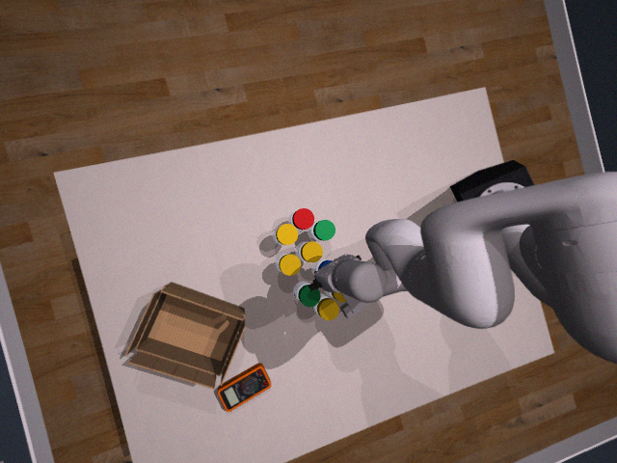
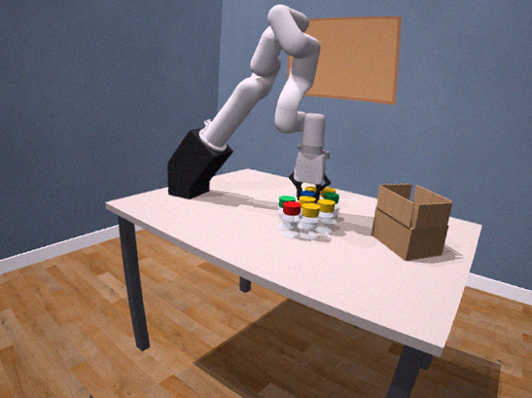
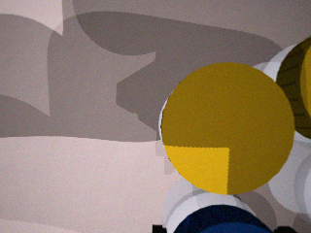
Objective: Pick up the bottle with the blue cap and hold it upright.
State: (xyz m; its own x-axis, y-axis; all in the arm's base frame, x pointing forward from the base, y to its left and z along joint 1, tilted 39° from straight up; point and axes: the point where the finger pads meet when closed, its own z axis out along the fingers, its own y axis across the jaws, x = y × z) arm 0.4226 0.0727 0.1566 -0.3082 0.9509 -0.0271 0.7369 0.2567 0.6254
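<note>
Right now my hand is 4 cm above the blue-capped bottle. From my hand the other things lie so: red-capped bottle (14 cm to the right, 5 cm ahead, 4 cm below); cardboard box (35 cm ahead, 9 cm to the left, 2 cm below).
</note>
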